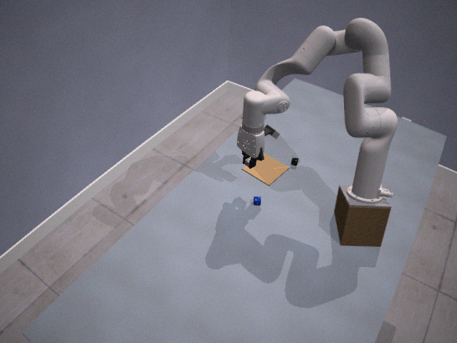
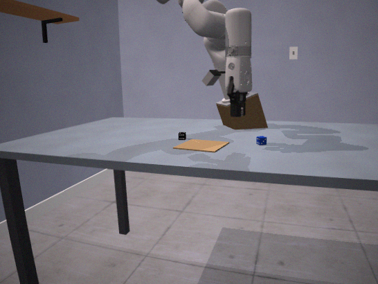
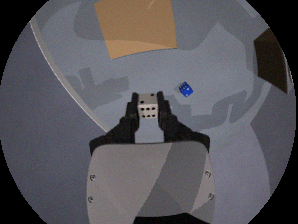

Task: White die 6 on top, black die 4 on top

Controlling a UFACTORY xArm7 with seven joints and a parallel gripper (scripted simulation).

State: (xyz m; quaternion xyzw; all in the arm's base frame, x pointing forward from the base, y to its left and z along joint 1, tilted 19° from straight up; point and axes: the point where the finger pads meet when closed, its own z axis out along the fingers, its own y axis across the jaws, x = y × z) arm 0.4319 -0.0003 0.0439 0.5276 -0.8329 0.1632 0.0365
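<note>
My hand is 40 mm past the mat, 110 mm to the left of it and 120 mm above it. From my hand the other things lie so: blue die: 70 mm behind, 80 mm to the left, 110 mm below; white die: 10 mm below; black die: 140 mm behind, 190 mm to the right, 110 mm below.
</note>
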